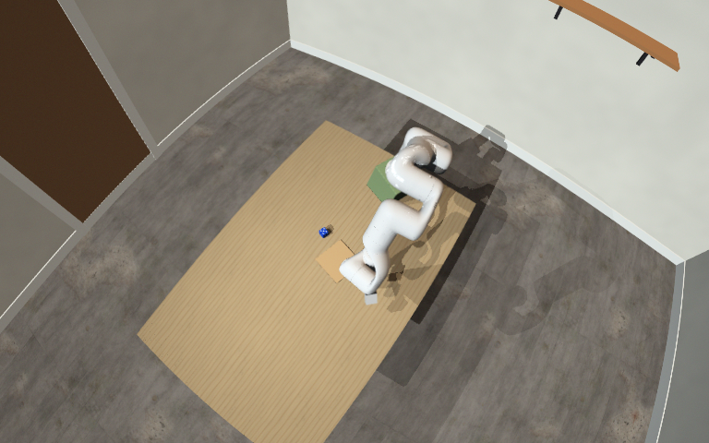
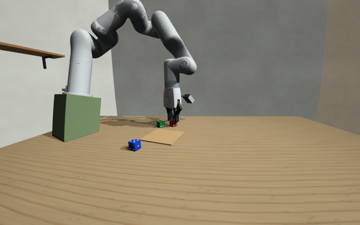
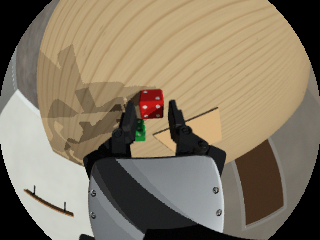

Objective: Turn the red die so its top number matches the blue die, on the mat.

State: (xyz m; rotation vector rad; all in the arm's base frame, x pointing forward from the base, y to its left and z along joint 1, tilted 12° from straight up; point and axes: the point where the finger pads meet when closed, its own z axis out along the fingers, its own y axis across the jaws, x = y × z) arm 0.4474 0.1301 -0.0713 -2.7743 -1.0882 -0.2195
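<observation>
The red die lies 3 cm below my hand. Also, from my hand: blue die (9 cm behind, 27 cm to the right, 3 cm below); tan mat (2 cm behind, 15 cm to the right, 4 cm below); green die (6 cm behind, 2 cm to the right, 3 cm below).
</observation>
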